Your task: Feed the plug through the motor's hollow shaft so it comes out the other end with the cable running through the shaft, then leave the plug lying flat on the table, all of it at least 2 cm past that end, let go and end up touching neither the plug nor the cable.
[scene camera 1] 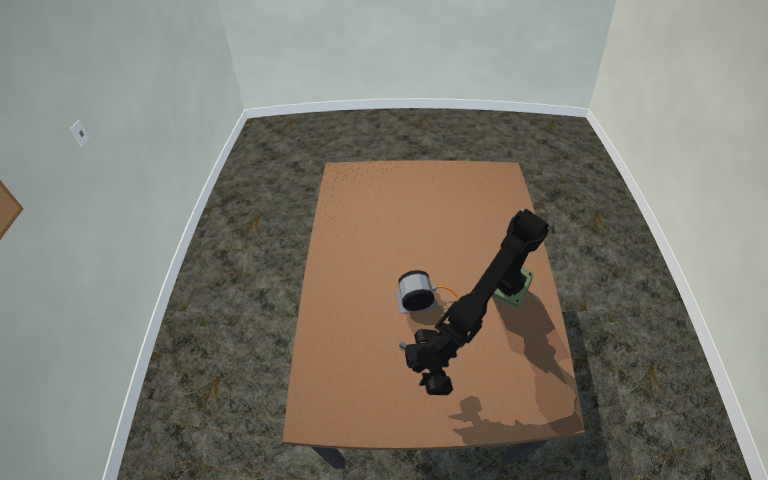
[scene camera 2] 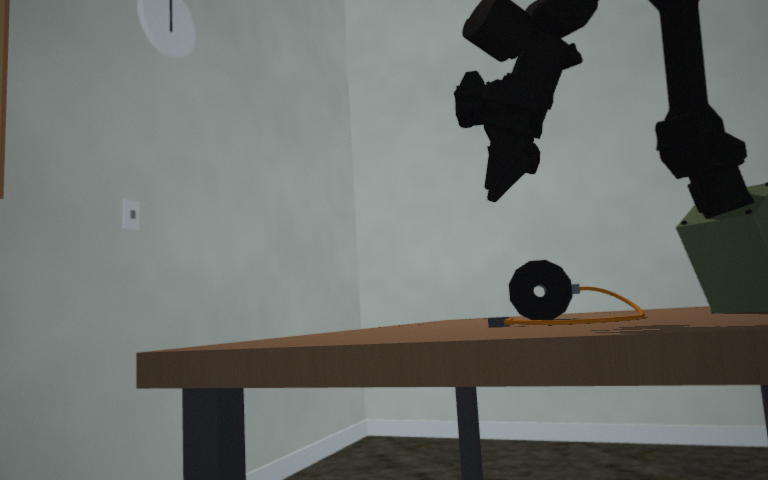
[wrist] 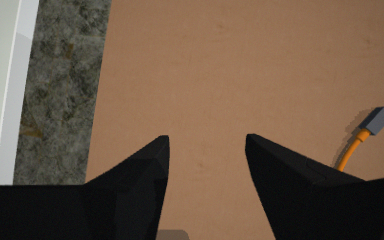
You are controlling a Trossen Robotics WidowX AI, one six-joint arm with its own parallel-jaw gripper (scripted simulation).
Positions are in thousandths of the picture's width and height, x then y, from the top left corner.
Scene:
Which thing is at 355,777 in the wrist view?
The gripper.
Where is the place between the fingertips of the gripper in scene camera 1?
546,789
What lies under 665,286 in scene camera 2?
The gripper.

